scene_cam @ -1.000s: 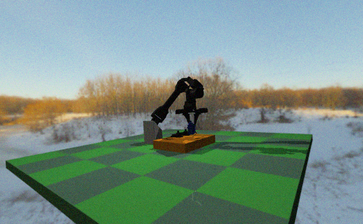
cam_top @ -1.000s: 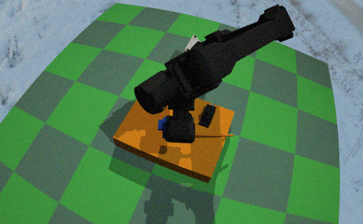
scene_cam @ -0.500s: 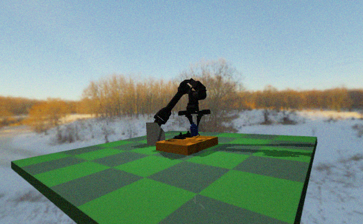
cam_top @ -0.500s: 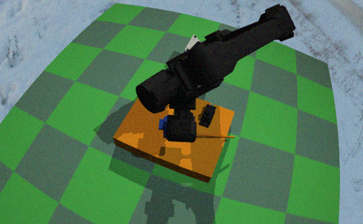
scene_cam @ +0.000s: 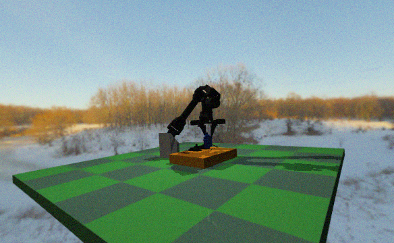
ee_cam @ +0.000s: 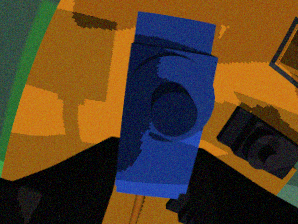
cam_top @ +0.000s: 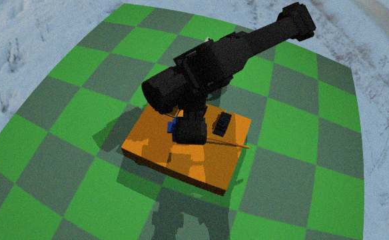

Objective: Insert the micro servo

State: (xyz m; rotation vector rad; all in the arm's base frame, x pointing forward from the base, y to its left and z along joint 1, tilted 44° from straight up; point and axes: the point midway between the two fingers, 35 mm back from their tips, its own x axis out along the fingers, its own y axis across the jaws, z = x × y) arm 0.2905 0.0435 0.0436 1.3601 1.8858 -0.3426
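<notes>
Right now my gripper tip is 100 mm above the orange deck, 10 mm to the left of it and 10 mm short of it.
</notes>
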